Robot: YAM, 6 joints.
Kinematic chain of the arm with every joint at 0, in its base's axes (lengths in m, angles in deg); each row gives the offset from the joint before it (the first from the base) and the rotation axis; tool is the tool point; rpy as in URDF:
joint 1: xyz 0 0 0.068 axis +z
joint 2: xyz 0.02 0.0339 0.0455 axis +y
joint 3: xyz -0.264 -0.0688 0 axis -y
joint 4: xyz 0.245 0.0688 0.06 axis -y
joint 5: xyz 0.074 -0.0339 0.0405 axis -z
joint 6: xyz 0.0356 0 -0.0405 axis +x
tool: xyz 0 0 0 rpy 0 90 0
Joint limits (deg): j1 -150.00..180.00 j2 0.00..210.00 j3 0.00..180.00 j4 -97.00..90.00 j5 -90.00..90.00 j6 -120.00..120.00
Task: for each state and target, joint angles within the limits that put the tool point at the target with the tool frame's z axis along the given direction. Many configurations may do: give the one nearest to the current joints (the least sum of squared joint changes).
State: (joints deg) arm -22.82 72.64 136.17 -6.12 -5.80 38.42
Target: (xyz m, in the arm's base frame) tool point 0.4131 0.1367 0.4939 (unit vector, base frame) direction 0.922 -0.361 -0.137
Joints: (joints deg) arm 21.47 118.93 146.91 -38.67 42.35 38.42
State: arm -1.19 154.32 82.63 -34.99 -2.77 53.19
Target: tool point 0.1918 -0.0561 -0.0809 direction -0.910 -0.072 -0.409
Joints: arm -13.43 157.35 61.29 -58.72 16.34 53.19
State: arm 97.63 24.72 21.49 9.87 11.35 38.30
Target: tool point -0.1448 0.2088 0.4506 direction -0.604 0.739 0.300
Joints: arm 124.04 64.47 65.86 16.13 -4.97 38.30
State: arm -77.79 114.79 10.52 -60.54 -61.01 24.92
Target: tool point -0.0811 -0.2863 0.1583 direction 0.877 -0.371 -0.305
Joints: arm -112.36 102.22 57.86 -43.85 -72.23 24.92
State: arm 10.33 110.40 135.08 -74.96 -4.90 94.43
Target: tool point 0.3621 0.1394 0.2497 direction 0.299 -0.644 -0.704
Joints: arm 24.79 115.77 101.44 -75.56 45.24 94.43
